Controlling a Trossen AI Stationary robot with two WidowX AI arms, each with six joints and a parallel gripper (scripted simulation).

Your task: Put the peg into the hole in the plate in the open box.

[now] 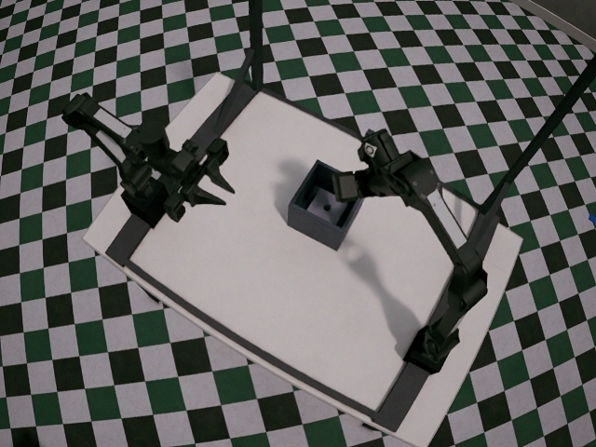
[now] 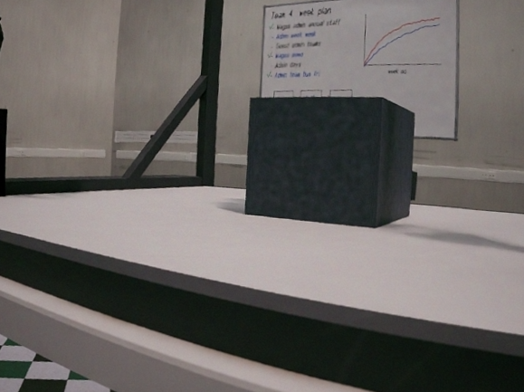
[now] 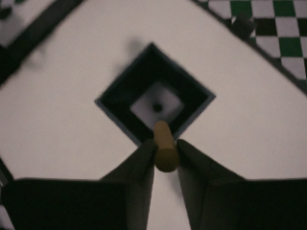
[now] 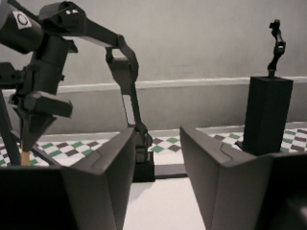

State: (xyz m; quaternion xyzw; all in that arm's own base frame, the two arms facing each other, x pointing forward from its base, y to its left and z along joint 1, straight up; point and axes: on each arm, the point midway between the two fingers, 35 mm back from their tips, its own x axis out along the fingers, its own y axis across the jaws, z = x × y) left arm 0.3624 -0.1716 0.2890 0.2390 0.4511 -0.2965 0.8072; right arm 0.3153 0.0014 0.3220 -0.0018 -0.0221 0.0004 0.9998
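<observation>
My left gripper is now 5 cm above the tan peg, 2 cm to the left of it and 1 cm past it. From my left hand the other things lie so: dark border strip (40 cm ahead, 36 cm below, 11 cm to the right); pale plate (33 cm below, 9 cm to the right, 4 cm behind).
</observation>
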